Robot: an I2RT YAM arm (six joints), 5 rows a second.
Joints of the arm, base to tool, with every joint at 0 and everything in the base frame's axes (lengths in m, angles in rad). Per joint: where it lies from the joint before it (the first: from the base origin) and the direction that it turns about. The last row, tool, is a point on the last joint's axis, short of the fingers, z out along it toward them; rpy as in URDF.
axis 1: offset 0 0 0.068 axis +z
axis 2: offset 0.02 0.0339 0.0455 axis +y
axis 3: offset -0.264 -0.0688 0 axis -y
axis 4: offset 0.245 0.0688 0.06 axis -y
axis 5: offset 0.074 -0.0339 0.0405 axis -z
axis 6: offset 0.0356 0 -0.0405 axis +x
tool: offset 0 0 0 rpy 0 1.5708 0
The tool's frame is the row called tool.
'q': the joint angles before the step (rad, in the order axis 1, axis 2, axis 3, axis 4, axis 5, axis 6). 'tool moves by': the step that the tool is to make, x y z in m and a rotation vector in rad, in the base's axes. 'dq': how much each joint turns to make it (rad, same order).
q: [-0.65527 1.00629 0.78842 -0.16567 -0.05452 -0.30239]
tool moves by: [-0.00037 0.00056 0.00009 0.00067 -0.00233 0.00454]
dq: [0.00022 -0.00303 -0.00157 -0.00001 -0.00474 0.00019]
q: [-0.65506 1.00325 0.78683 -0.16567 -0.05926 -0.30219]
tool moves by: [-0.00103 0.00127 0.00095 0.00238 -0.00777 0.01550]
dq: [-0.00111 -0.00767 -0.00152 -0.00144 -0.01788 0.00000]
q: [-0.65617 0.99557 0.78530 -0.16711 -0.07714 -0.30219]
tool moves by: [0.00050 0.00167 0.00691 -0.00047 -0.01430 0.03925]
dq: [0.00114 -0.00304 0.02146 -0.01347 -0.03853 -0.00610]
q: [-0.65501 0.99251 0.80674 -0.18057 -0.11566 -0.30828]
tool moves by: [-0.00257 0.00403 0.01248 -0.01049 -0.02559 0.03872]
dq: [0.00136 -0.01953 0.03069 -0.02436 -0.03756 -0.00618]
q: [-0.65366 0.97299 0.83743 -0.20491 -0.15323 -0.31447]
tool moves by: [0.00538 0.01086 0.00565 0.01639 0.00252 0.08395]
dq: [0.04723 -0.00123 0.02663 -0.03980 -0.03853 -0.00143]
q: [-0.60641 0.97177 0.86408 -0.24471 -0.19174 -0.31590]
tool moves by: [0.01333 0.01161 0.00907 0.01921 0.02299 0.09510]
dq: [0.07145 0.03559 0.06354 -0.05870 -0.02342 -0.00512]
